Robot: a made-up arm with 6 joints. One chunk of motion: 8 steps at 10 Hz.
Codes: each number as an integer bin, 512 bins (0 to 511) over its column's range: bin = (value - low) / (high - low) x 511, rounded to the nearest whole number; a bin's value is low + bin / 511 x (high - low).
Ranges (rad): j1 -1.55..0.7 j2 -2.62..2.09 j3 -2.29..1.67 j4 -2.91..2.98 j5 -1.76..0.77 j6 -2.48..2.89
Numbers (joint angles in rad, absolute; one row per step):
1: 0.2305 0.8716 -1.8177 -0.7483 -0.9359 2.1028
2: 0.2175 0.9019 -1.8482 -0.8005 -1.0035 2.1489
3: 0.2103 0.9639 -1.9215 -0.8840 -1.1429 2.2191
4: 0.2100 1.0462 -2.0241 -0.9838 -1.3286 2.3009
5: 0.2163 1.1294 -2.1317 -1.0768 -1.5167 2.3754
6: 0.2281 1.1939 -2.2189 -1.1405 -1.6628 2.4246
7: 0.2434 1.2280 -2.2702 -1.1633 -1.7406 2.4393
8: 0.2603 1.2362 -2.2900 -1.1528 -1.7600 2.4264
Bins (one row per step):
1: 404 379 61 188 166 436
2: 401 382 57 183 153 440
3: 400 389 48 176 125 447
4: 400 398 34 167 87 455
5: 401 407 20 159 49 462
6: 404 414 9 154 20 467
7: 407 417 3 152 4 468
8: 411 418 0 152 0 467

